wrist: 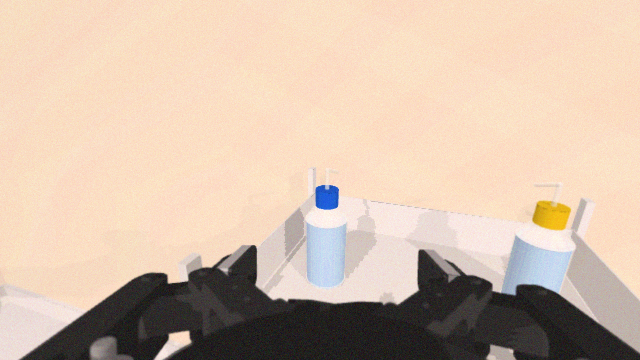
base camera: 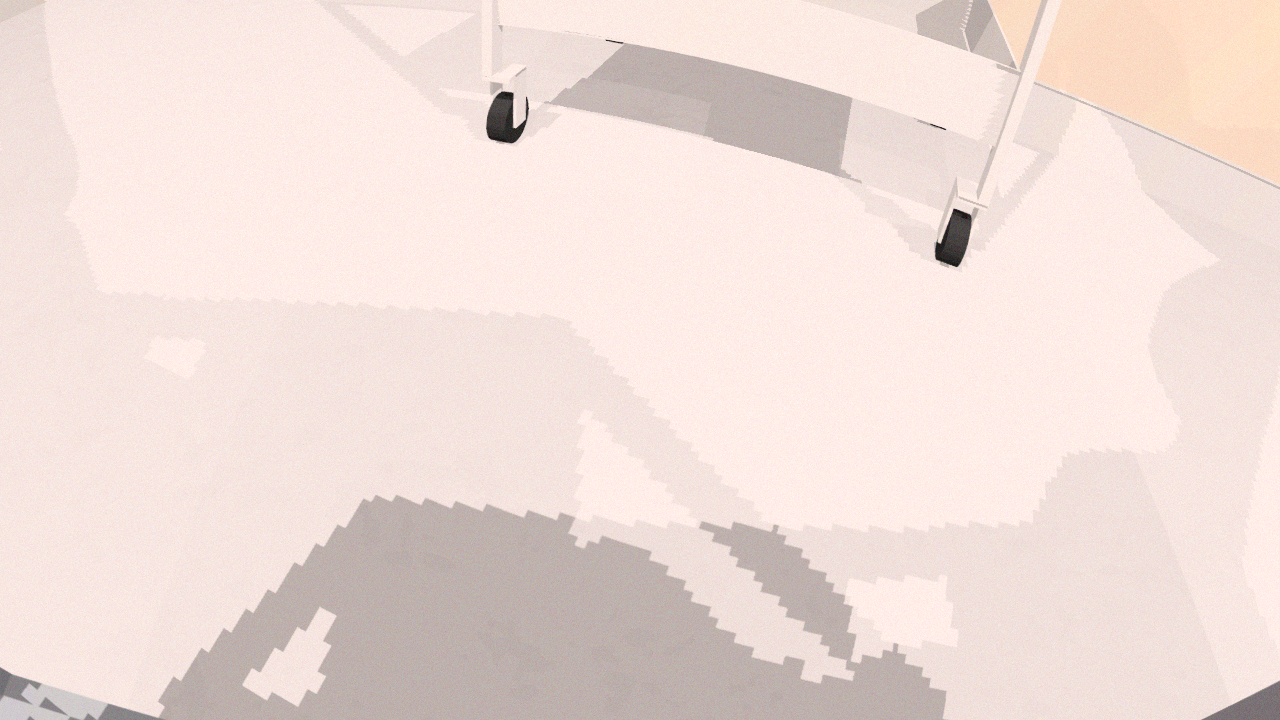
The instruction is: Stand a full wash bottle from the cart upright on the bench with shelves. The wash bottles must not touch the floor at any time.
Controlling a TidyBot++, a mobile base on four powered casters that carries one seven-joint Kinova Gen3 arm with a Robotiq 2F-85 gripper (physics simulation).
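Frame: origin at the arm's base, x ahead, y left, z up, level; metres.
Where they show: gripper, fingertip midpoint: (wrist: pixel 335 265).
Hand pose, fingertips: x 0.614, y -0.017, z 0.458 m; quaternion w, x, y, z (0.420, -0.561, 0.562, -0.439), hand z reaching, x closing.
Observation:
Things, the pixels of their top centre, and the offset from my fingertips. Level surfaces: height alone.
- wash bottle with a blue cap, top centre: (wrist: pixel 329 165) 0.250 m ahead, 0.005 m left, 0.019 m down
- second wash bottle with a yellow cap, top centre: (wrist: pixel 555 179) 0.213 m ahead, 0.265 m right, 0.019 m down
- pale surface at its surface level: 0.855 m down
A wash bottle with a blue cap (wrist: pixel 326 250) stands upright in the cart's white tray, near its left wall. A second wash bottle with a yellow cap (wrist: pixel 540 260) stands upright near the tray's right wall; its base is hidden by my gripper. Both look filled with light blue. The cart (base camera: pixel 751 53) (wrist: pixel 430 220) shows its lower shelf and wheels in the base camera view and its top tray in the wrist view. My gripper (wrist: pixel 335 265) is wide open and empty. In the picture the blue-capped bottle appears between the fingertips, beyond them. The bench with shelves cannot be made out.
Two black caster wheels (base camera: pixel 507 116) (base camera: pixel 954 238) of the cart stand on the pale floor ahead of the base. White corner posts (wrist: pixel 583 216) (wrist: pixel 190 266) rise at the tray's corners. A pale surface (wrist: pixel 35 320) shows at the lower left of the wrist view. A beige wall (wrist: pixel 320 90) is behind the cart.

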